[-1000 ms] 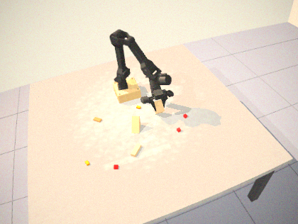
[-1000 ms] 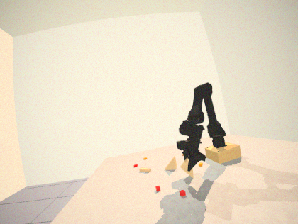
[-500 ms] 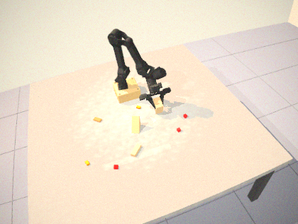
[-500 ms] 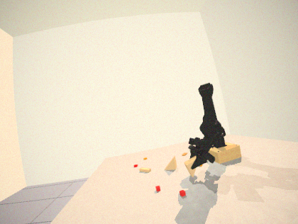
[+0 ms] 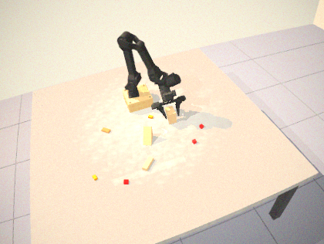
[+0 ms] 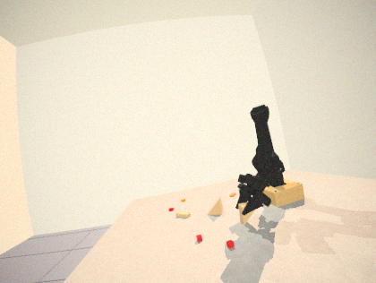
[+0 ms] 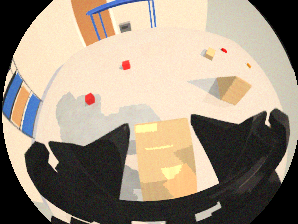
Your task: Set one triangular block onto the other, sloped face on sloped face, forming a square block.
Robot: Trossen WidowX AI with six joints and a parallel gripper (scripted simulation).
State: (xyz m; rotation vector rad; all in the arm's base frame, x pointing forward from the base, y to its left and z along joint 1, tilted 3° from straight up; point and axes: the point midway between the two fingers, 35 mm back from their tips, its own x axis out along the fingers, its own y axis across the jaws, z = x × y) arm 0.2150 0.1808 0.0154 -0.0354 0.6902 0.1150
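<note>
The tan triangular block lies 20 mm behind my gripper tip. The rest, counted from my gripper tip: flat tan bar: 240 mm ahead, 180 mm to the right, 40 mm below.
</note>
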